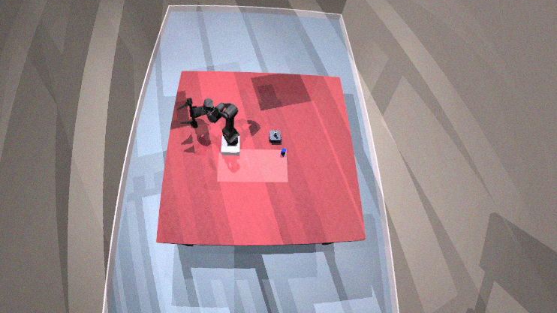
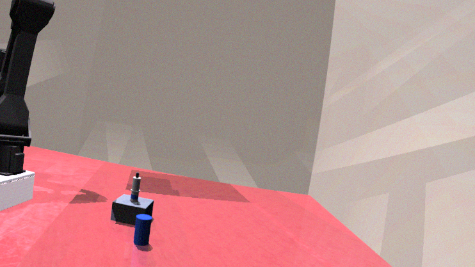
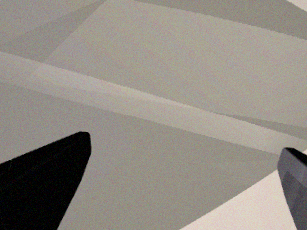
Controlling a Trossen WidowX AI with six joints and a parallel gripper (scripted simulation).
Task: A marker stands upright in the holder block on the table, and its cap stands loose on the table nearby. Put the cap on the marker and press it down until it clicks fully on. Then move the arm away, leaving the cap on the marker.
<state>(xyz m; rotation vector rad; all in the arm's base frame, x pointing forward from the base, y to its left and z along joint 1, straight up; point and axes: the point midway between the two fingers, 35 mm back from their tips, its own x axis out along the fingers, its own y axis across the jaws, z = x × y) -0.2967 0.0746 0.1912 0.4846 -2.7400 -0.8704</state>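
Right now the blue cap is 67 cm ahead of my gripper tip, 23 cm below it and 10 cm to the right of it. Also, from my gripper tip: holder block: 61 cm ahead, 24 cm below, 1 cm to the left.
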